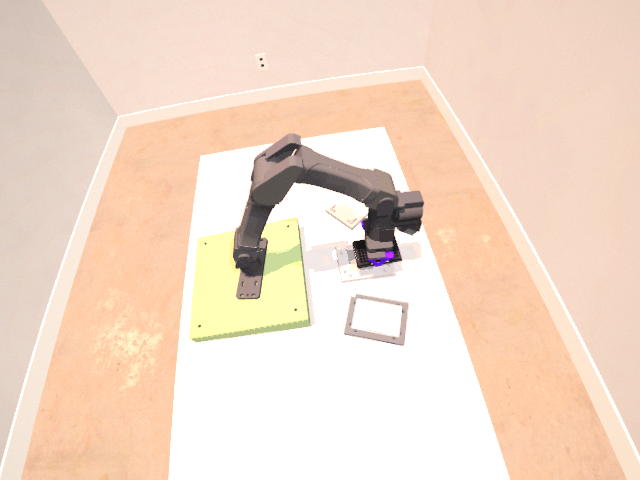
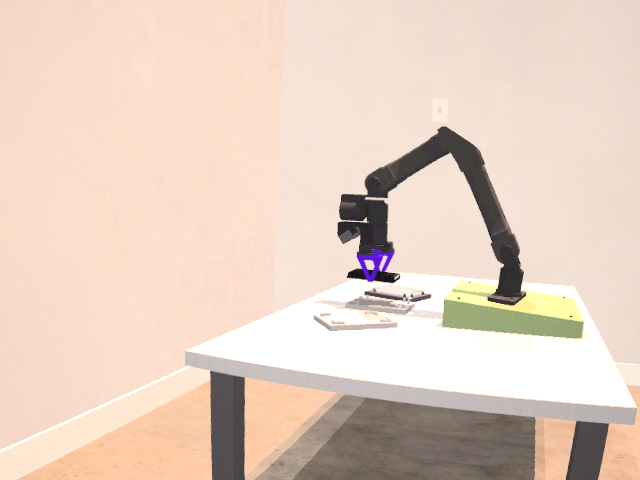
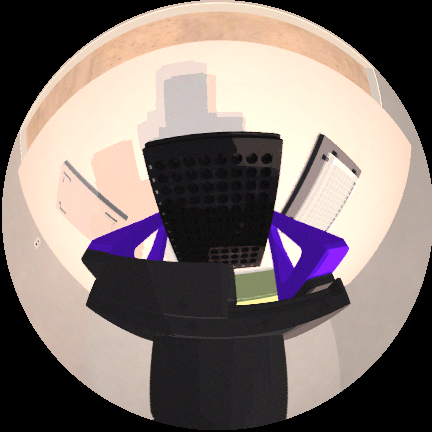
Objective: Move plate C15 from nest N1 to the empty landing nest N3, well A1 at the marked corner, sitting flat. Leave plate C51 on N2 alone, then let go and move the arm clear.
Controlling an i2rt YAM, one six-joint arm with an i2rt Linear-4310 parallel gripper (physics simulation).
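Observation:
My gripper (image 1: 377, 256) (image 2: 373, 269) (image 3: 217, 214), with purple fingers, is shut on the black well plate C15 (image 1: 361, 252) (image 2: 372, 276) (image 3: 213, 189). It holds the plate level a little above the pale landing nest N3 (image 1: 351, 271) (image 2: 385, 306), which is mostly hidden under the plate. The emptied pale nest N1 (image 1: 347, 214) (image 2: 355, 320) (image 3: 86, 197) lies to one side. The white plate C51 (image 1: 377, 317) (image 3: 330, 191) sits in the grey-framed nest N2 (image 1: 352, 314) (image 2: 397, 294) (image 3: 304, 177) on the other side.
The arm's base stands on a green block (image 1: 222, 310) (image 2: 511, 314) on the white table (image 1: 310, 403) (image 2: 413, 361). The arm's links arch over the nests toward the plate.

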